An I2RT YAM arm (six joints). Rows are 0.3 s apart.
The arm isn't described. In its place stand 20 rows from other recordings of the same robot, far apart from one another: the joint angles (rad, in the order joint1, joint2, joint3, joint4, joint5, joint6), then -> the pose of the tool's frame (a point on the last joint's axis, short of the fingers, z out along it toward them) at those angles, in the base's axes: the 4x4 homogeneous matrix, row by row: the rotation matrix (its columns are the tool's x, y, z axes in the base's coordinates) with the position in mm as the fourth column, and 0 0 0 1 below.
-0.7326, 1.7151, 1.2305, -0.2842, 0.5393, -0.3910 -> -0.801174, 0.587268, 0.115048, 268.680; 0.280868, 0.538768, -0.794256, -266.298; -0.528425, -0.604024, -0.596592, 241.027; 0, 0, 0, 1
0.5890, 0.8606, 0.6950, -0.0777, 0.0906, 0.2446 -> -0.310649, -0.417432, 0.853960, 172.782; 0.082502, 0.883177, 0.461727, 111.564; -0.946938, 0.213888, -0.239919, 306.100; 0, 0, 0, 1
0.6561, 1.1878, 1.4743, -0.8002, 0.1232, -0.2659 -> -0.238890, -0.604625, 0.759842, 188.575; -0.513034, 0.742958, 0.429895, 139.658; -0.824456, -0.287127, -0.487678, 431.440; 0, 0, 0, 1
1.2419, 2.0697, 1.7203, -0.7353, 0.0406, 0.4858 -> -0.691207, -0.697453, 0.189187, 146.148; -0.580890, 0.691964, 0.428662, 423.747; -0.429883, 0.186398, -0.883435, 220.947; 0, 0, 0, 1
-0.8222, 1.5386, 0.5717, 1.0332, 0.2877, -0.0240 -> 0.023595, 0.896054, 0.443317, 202.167; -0.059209, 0.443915, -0.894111, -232.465; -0.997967, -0.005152, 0.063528, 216.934; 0, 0, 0, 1
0.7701, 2.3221, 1.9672, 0.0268, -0.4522, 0.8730 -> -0.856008, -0.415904, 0.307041, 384.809; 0.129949, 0.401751, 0.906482, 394.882; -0.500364, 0.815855, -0.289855, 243.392; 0, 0, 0, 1
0.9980, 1.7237, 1.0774, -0.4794, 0.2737, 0.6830 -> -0.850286, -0.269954, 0.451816, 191.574; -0.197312, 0.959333, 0.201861, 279.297; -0.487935, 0.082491, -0.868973, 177.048; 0, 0, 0, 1
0.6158, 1.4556, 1.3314, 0.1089, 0.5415, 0.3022 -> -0.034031, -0.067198, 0.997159, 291.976; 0.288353, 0.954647, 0.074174, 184.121; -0.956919, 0.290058, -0.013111, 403.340; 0, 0, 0, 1
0.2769, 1.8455, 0.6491, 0.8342, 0.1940, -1.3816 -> 0.029044, -0.352589, 0.935328, 327.886; -0.993642, 0.091644, 0.065401, 86.051; -0.108776, -0.931280, -0.347685, 122.919; 0, 0, 0, 1
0.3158, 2.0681, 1.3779, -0.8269, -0.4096, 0.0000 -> -0.949178, -0.305203, -0.076889, 355.658; -0.310129, 0.865281, 0.393839, 131.121; -0.053671, 0.397668, -0.915958, 129.300; 0, 0, 0, 1
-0.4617, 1.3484, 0.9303, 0.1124, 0.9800, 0.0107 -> -0.259192, 0.960034, 0.105617, 254.976; 0.135623, 0.144448, -0.980174, -159.891; -0.956256, -0.239729, -0.167642, 298.116; 0, 0, 0, 1
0.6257, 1.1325, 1.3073, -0.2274, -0.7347, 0.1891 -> -0.225544, -0.951766, 0.208016, 179.799; 0.009117, 0.211446, 0.977347, 159.357; -0.974190, 0.222332, -0.039013, 448.961; 0, 0, 0, 1
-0.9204, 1.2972, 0.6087, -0.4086, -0.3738, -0.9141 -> -0.835866, -0.036022, 0.547750, 146.496; -0.119080, 0.985982, -0.116875, -171.079; -0.535862, -0.162918, -0.828438, 163.003; 0, 0, 0, 1
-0.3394, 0.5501, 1.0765, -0.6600, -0.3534, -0.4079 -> -0.110899, -0.060006, 0.992018, 82.438; -0.355529, 0.934515, 0.016783, -16.039; -0.928063, -0.350830, -0.124971, 412.178; 0, 0, 0, 1
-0.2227, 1.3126, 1.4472, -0.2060, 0.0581, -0.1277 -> -0.104285, 0.265864, 0.958353, 288.802; -0.106741, 0.955049, -0.276563, -67.520; -0.988803, -0.131137, -0.071219, 453.270; 0, 0, 0, 1
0.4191, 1.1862, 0.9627, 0.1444, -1.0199, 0.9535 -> -0.848169, -0.513546, 0.129920, 230.178; 0.089434, 0.102916, 0.990661, 135.750; -0.522121, 0.851868, -0.041362, 355.101; 0, 0, 0, 1
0.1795, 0.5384, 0.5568, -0.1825, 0.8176, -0.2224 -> -0.286042, 0.536140, 0.794188, 136.709; -0.205232, 0.775306, -0.597311, -1.588; -0.935981, -0.333848, -0.111737, 297.302; 0, 0, 0, 1
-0.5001, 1.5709, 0.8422, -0.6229, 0.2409, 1.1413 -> 0.108089, 0.991609, 0.070905, 229.676; 0.947076, -0.081024, -0.310616, -135.181; -0.302265, 0.100727, -0.947887, 153.145; 0, 0, 0, 1
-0.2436, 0.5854, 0.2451, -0.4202, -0.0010, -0.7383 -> -0.656613, -0.272340, 0.703342, 126.499; -0.530315, 0.829800, -0.173775, -31.403; -0.536308, -0.487096, -0.689283, 158.611; 0, 0, 0, 1
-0.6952, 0.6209, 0.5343, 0.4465, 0.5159, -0.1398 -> 0.140765, 0.940523, 0.309194, 106.078; -0.275254, 0.337169, -0.900307, -111.351; -0.951010, 0.041625, 0.306344, 342.639; 0, 0, 0, 1
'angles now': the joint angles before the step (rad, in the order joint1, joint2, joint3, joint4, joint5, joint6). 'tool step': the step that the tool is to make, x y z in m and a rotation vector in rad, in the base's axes. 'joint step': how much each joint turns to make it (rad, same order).
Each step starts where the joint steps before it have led.
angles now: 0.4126 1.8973 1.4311 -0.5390 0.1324 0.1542
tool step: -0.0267 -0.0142 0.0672 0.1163 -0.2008 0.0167
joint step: -0.0096 -0.2161 -0.0592 0.0739 -0.0375 -0.0033
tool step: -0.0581 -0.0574 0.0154 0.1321 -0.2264 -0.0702
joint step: -0.1051 -0.3473 -0.3519 0.2615 -0.0551 0.0163
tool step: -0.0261 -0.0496 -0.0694 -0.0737 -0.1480 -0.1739
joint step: -0.1384 -0.0992 -0.4067 0.4411 0.0781 -0.0793
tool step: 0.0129 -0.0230 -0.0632 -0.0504 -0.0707 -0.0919
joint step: -0.0856 0.2468 -0.1560 0.4741 0.0258 -0.0531
